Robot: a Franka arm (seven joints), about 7 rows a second.
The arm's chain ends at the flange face. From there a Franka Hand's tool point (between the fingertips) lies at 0.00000 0.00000 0.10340 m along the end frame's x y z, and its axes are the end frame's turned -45 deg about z.
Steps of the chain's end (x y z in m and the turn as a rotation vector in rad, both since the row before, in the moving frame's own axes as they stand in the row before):
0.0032, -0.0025, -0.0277, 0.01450, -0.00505, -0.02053
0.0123, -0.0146, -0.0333, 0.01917, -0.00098, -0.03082
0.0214, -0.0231, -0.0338, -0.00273, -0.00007, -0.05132
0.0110, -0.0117, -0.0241, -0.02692, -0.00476, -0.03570
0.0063, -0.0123, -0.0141, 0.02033, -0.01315, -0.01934
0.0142, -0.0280, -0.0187, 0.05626, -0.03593, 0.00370
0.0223, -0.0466, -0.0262, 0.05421, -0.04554, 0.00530
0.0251, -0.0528, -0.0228, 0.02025, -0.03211, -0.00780
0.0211, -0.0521, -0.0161, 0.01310, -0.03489, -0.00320
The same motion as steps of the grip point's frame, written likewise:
0.0047, -0.0009, -0.0277, 0.01382, 0.00668, -0.02053
0.0203, -0.0031, -0.0333, 0.01425, 0.01286, -0.03082
0.0313, -0.0010, -0.0338, -0.00188, -0.00198, -0.05132
0.0138, 0.0012, -0.0241, -0.01567, -0.02240, -0.03570
0.0137, -0.0067, -0.0141, 0.02367, 0.00508, -0.01934
0.0313, -0.0165, -0.0189, 0.06519, 0.01438, 0.00370
0.0494, -0.0245, -0.0265, 0.07053, 0.00613, 0.00530
0.0542, -0.0234, -0.0229, 0.03702, -0.00839, -0.00780
0.0502, -0.0254, -0.0162, 0.03393, -0.01541, -0.00320

